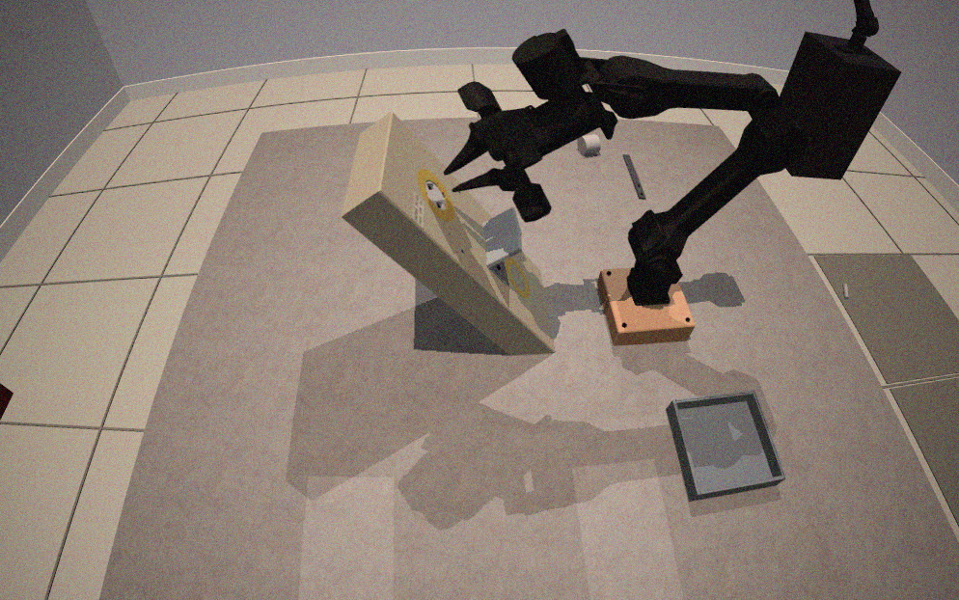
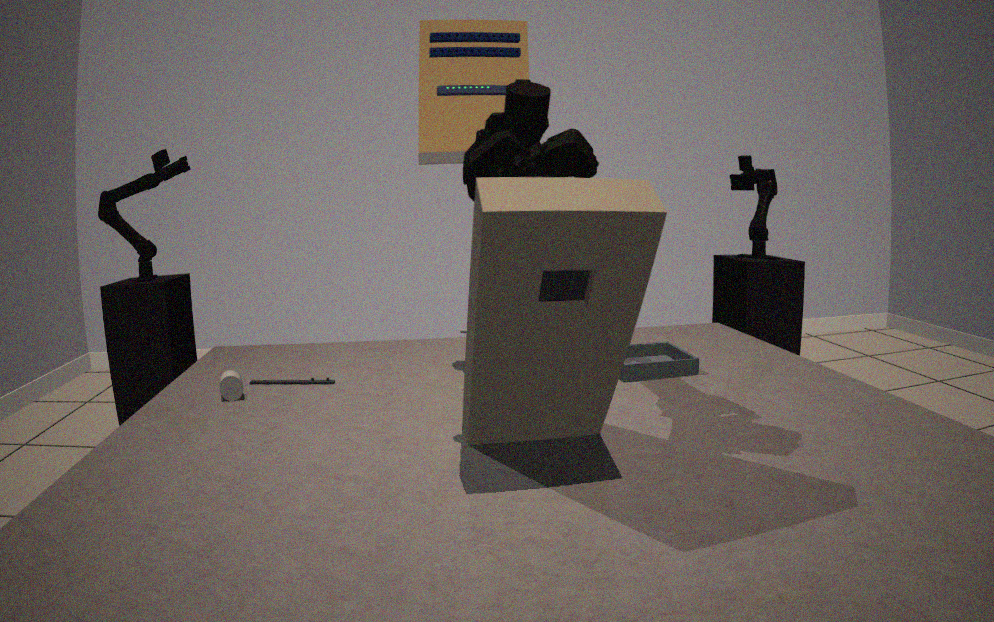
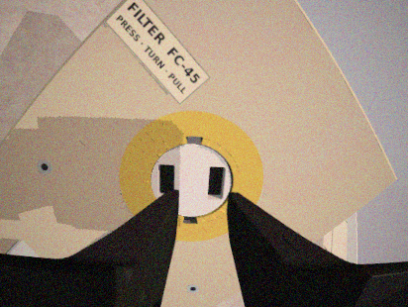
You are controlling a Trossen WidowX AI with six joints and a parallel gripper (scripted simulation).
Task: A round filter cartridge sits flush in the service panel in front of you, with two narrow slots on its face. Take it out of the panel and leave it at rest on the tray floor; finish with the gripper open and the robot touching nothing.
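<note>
Right now my gripper tip is 3 cm short of the white filter cartridge and 3 cm above it. Also, from my gripper tip: grey shelf 7 cm behind, 12 cm below; grey tray 40 cm behind, 28 cm to the left, 26 cm below; beige service panel 1 cm behind, 10 cm below.
</note>
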